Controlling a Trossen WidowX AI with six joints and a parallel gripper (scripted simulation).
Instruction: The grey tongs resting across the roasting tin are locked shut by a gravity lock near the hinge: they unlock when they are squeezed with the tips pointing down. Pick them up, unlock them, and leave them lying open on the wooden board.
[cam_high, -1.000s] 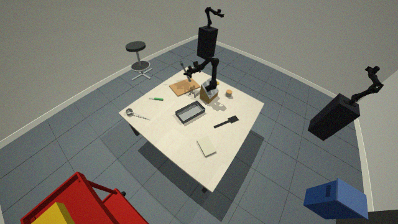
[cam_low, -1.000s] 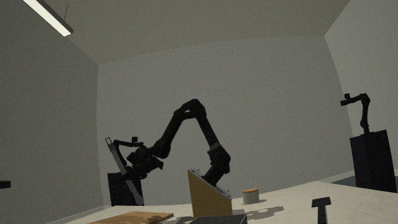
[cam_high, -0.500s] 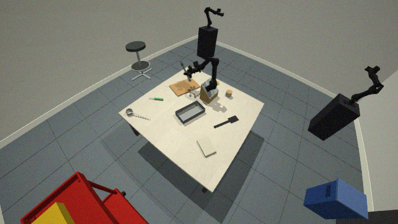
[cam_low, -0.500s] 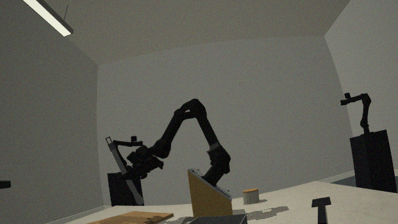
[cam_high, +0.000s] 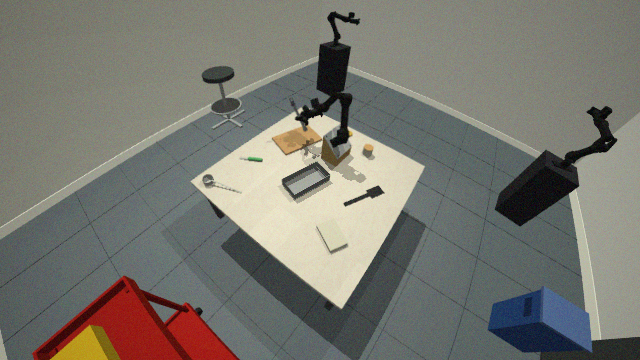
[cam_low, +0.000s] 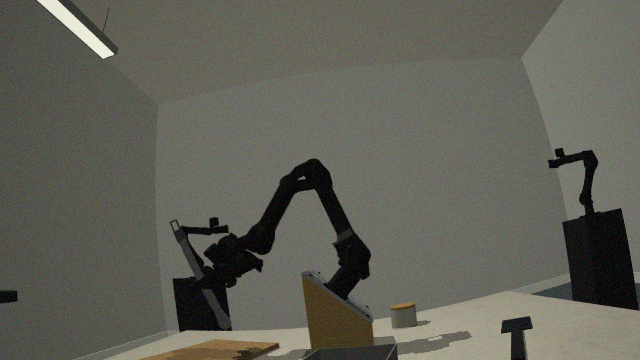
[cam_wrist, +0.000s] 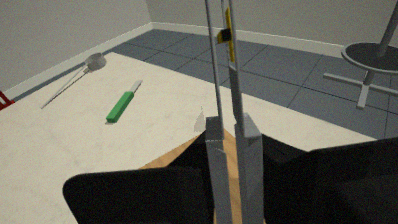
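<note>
The wooden board is 1 cm behind my gripper tip, 2 cm to the left of it and 19 cm below it. Also, from my gripper tip: small jar: 31 cm behind, 53 cm to the left, 17 cm below; then grey roasting tin: 27 cm ahead, 40 cm to the left, 17 cm below; then green-handled tool: 42 cm ahead, 6 cm to the right, 19 cm below.
</note>
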